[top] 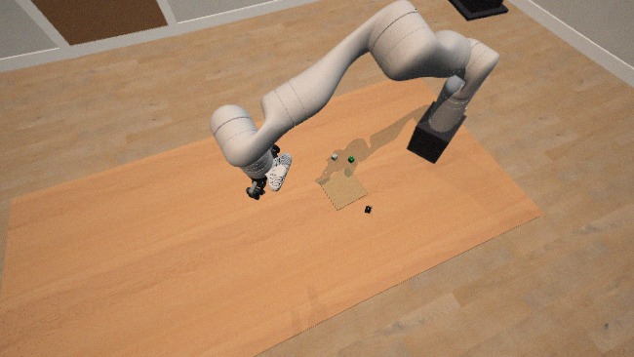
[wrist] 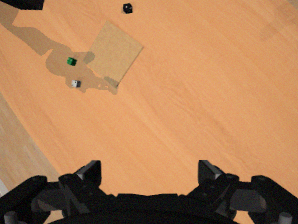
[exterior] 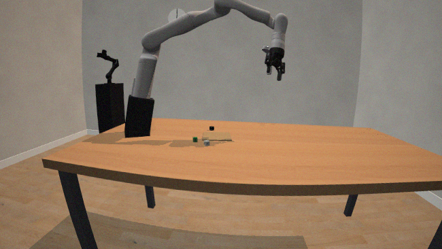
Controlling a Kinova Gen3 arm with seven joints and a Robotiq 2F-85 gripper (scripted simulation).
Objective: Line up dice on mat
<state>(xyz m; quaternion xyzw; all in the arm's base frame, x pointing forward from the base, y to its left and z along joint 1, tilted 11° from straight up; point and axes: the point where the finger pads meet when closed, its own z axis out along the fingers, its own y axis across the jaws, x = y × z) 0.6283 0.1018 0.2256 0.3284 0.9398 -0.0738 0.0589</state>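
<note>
The white die is 30 cm below my hand, 28 cm behind it and 20 cm to the right of it. From my hand the other things lie so: black die (32 cm behind, 30 cm below, 6 cm to the left); then tan mat (31 cm below, 27 cm behind, 5 cm to the right); then green die (34 cm behind, 30 cm below, 17 cm to the right).
</note>
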